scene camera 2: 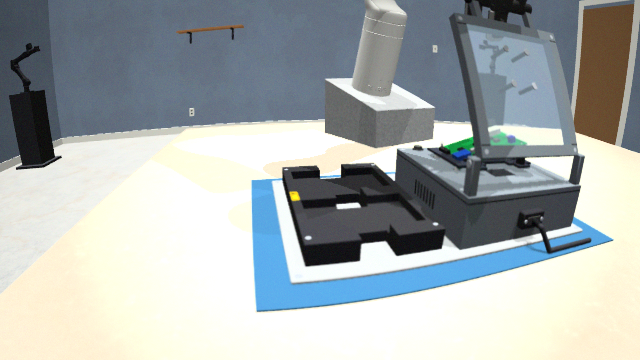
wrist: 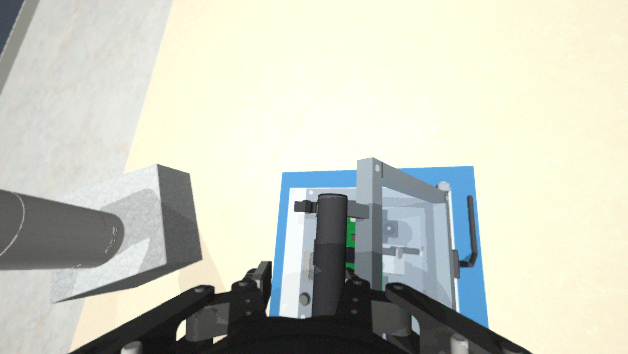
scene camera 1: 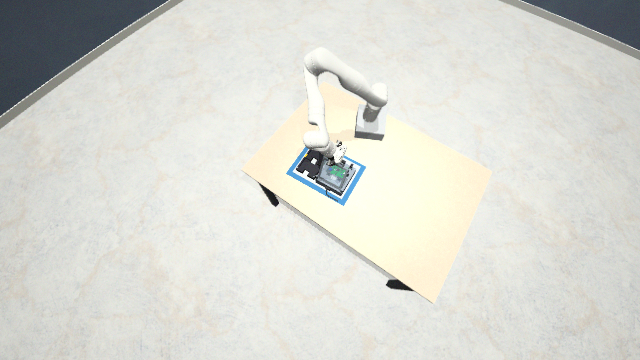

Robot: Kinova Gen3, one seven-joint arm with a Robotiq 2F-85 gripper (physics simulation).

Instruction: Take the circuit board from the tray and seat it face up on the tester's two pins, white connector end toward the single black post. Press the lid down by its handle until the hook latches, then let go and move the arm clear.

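Frame: origin at the arm's base, x ahead, y left, z up, level; millimetres.
Seen in the pictures: gripper, between the fingertips: (scene camera 2: 482,33) (wrist: 301,275); arm's base, origin of its link: (scene camera 2: 370,89) (wrist: 97,239) (scene camera 1: 369,115).
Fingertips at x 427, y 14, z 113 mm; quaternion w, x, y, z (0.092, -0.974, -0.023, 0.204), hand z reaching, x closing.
Note:
Offsets run from my fingertips to a thing's top centre. "spot": to the spot under its first point.
The green circuit board (scene camera 1: 337,171) (scene camera 2: 505,142) (wrist: 351,229) lies on the tester's black holder, component side up; its seating on the pins is unclear. The tester {spot: dx +113, dy -5, dz -172 mm} (scene camera 2: 525,200) is a grey box. Its clear lid, with a grey frame (scene camera 2: 466,75) (wrist: 369,225), stands tilted open above the board, pegs on its inner side. The black handle {dx +30, dy +3, dz +44 mm} (wrist: 330,240) is a thick bar along the lid's raised edge. My gripper (scene camera 2: 500,9) (wrist: 301,275) is shut on the handle; the grip's lower part is hidden in the wrist view. The black tray {spot: dx +41, dy -199, dz -204 mm} (scene camera 2: 327,218) holds no board.
Tray and tester stand side by side on a white plate inside a blue border (scene camera 2: 272,295) (wrist: 467,175). A black cable {spot: dx +148, dy +46, dz -215 mm} (scene camera 2: 567,245) (wrist: 471,225) leaves the tester's hinge side. The arm's grey base block (scene camera 1: 370,131) (scene camera 2: 400,120) (wrist: 175,220) stands on the same table.

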